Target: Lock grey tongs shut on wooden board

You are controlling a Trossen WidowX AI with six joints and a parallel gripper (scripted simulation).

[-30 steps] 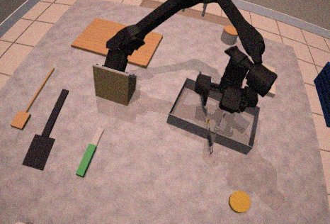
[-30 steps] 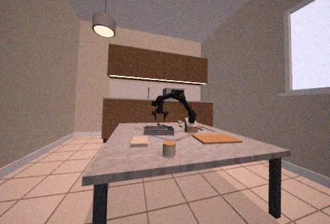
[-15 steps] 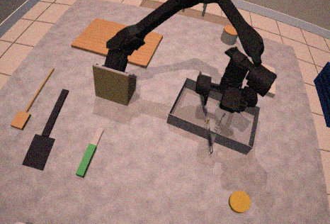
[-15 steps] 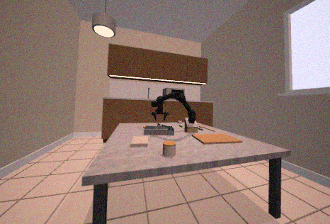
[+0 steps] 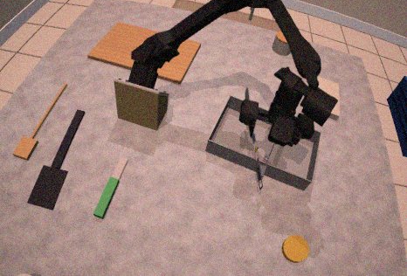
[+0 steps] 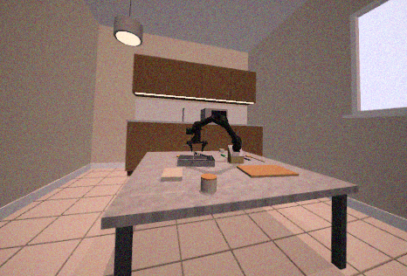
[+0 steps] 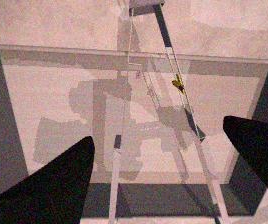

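Right now the yellow lock slider is 3 cm to the right of my gripper tip, 2 cm below it and 2 cm behind it. From my gripper tip the other things lie so: roasting tin 6 cm below, 5 cm to the left, 1 cm ahead; then orange disc 23 cm to the right, 16 cm ahead, 8 cm below; then beige block 36 cm to the left, 18 cm ahead, 8 cm below.
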